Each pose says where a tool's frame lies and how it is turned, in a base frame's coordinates. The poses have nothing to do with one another.
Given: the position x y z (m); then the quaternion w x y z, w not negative.
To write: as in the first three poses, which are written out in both.
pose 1, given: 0.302 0.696 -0.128 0.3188 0.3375 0.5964 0.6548
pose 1, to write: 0.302 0.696 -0.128 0.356 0.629 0.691 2.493
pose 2, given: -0.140 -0.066 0.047 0.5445 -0.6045 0.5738 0.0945
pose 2, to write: -0.140 -0.066 0.047 -0.721 0.684 0.113 1.990
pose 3, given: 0.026 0.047 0.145 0.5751 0.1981 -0.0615 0.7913
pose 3, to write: 0.026 0.047 0.145 0.242 -0.075 0.967 1.916
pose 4, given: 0.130 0.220 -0.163 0.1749 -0.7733 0.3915 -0.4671
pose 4, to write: 0.130 0.220 -0.163 -0.785 0.398 -0.474 2.790
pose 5, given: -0.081 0.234 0.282 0.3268 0.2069 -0.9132 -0.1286
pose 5, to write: -0.081 0.234 0.282 0.219 -0.966 -0.136 2.476
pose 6, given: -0.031 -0.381 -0.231 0.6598 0.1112 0.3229 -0.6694
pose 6, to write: -0.031 -0.381 -0.231 0.148 0.430 -0.891 1.701
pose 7, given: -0.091 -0.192 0.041 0.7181 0.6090 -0.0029 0.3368
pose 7, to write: -0.091 -0.192 0.041 0.875 -0.004 0.484 1.539
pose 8, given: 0.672 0.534 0.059 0.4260 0.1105 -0.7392 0.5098
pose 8, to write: 0.672 0.534 0.059 0.122 -0.817 0.563 2.261
